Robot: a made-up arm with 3 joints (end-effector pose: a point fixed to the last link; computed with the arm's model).
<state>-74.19 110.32 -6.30</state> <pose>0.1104 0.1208 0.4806 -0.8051 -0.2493 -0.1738 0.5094</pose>
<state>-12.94 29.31 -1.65</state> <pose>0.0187 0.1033 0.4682 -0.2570 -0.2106 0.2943 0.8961</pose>
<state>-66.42 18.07 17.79</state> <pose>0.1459 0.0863 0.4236 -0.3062 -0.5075 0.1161 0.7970</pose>
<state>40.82 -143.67 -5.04</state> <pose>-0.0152 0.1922 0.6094 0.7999 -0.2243 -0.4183 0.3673</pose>
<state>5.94 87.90 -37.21</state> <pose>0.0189 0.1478 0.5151 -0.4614 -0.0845 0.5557 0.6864</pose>
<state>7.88 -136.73 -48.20</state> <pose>0.0212 0.1284 0.5188 0.7516 -0.4614 -0.4357 0.1796</pose>
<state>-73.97 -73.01 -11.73</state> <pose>0.1717 0.1755 0.4692 0.4203 -0.7359 0.4117 0.3351</pose>
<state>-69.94 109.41 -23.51</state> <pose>0.1296 0.1319 0.4888 -0.8164 -0.3001 -0.0082 0.4932</pose>
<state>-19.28 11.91 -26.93</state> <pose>0.0541 0.1420 0.4763 -0.0561 -0.4894 0.3307 0.8050</pose>
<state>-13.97 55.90 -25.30</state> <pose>0.0406 0.1311 0.4891 -0.3852 -0.2840 0.3912 0.7861</pose>
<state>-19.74 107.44 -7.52</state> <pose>0.0212 0.1197 0.5139 -0.7789 -0.0055 0.2277 0.5843</pose>
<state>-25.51 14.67 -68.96</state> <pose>0.0513 0.1827 0.5306 0.0324 -0.7526 0.3873 0.5315</pose>
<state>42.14 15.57 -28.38</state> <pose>-0.0177 0.1428 0.5746 0.1037 -0.0112 0.3332 0.9371</pose>
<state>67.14 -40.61 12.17</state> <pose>-0.0784 0.1481 0.6464 0.3834 0.3655 0.0181 0.8480</pose>
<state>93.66 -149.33 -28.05</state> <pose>0.0402 0.1582 0.6697 0.3728 -0.1659 -0.8305 0.3792</pose>
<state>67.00 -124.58 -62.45</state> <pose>-0.0024 0.1042 0.6165 0.3633 -0.3682 -0.7362 0.4364</pose>
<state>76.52 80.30 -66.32</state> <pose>-0.0017 0.1988 0.6322 0.1686 0.1613 0.6785 0.6966</pose>
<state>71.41 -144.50 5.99</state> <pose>0.0074 0.2057 0.6778 0.7149 -0.0717 -0.5567 0.4170</pose>
